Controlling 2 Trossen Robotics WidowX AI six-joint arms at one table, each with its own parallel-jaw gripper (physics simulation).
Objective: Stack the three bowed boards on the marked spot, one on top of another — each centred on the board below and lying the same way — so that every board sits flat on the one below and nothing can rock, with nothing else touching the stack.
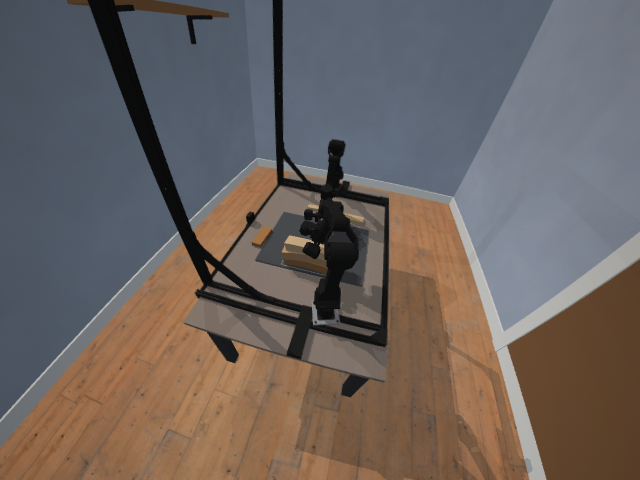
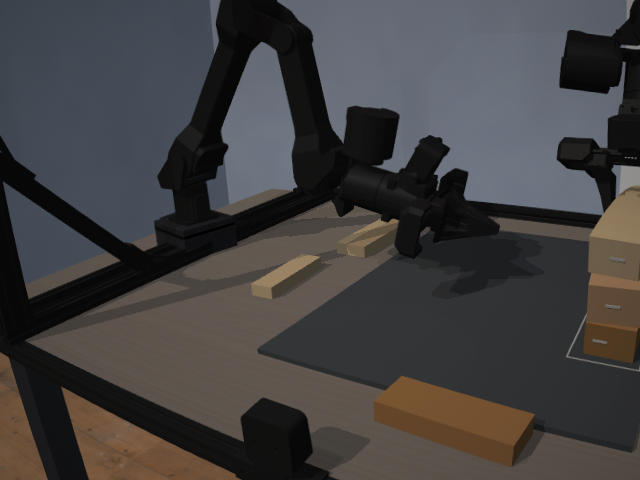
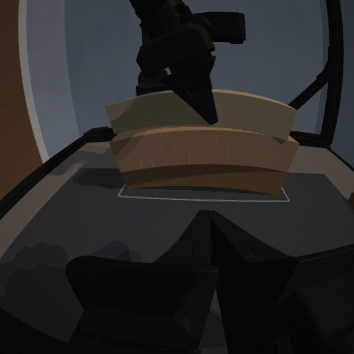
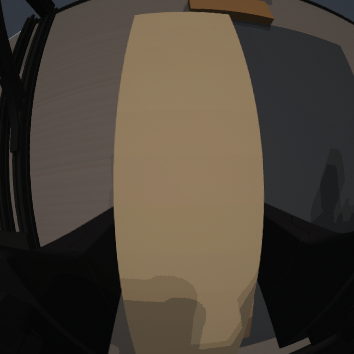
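Where they show: left gripper, fingertip midpoint: (image 2: 498, 230) (image 3: 205, 217); right gripper, fingertip midpoint: (image 3: 213, 117) (image 4: 185, 203); left arm's base, origin of the base link: (image 1: 334, 185) (image 2: 193, 218); right arm's base, origin of the base link: (image 1: 325, 311).
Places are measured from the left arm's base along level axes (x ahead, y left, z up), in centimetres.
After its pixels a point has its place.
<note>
Three bowed boards are piled on the white marked rectangle (image 3: 204, 200) on the dark mat (image 1: 270, 252) {x 67.9, y -3.3, z -4.6 cm} (image 2: 413, 324) {x 46.8, y -0.3, z -4.6 cm}. Two brown boards lie below, the lower one (image 3: 204, 180) {x 63.0, y 16.1, z -2.6 cm} and the middle one (image 3: 204, 147) (image 1: 304, 263). The pale top board (image 3: 246, 112) {x 63.8, y 11.5, z 6.9 cm} (image 1: 296, 244) {x 68.4, y 11.1, z 8.9 cm} (image 4: 186, 158) {x 66.1, y 13.7, z 9.1 cm} lies slightly askew over them; I cannot tell whether it rests on them or is just clear. My right gripper (image 3: 213, 117) {x 65.8, y 15.6, z 5.5 cm} (image 1: 311, 249) {x 65.8, y 15.6, z 5.5 cm} (image 4: 185, 203) {x 65.8, y 15.6, z 5.5 cm} is shut across the pale board's width. My left gripper (image 3: 205, 217) {x 49.5, y 13.3, z 3.7 cm} (image 2: 485, 224) {x 49.5, y 13.3, z 3.7 cm} (image 1: 311, 216) is shut and empty, low over the mat, facing the pile.
A flat brown block (image 1: 262, 236) {x 62.1, y -12.1, z -3.0 cm} (image 2: 453, 419) {x 62.4, y -14.2, z -3.0 cm} (image 4: 230, 8) {x 61.6, y -11.0, z -3.0 cm} lies at the mat's edge. Two pale slats (image 2: 285, 276) {x 25.8, y -1.6, z -3.5 cm} (image 2: 368, 238) {x 24.1, y 16.8, z -3.4 cm} lie near the left arm's base. A black frame rail (image 2: 151, 419) {x 40.1, y -30.3, z -5.3 cm} with a small black block (image 2: 275, 433) {x 55.5, y -27.1, z -0.5 cm} borders the table.
</note>
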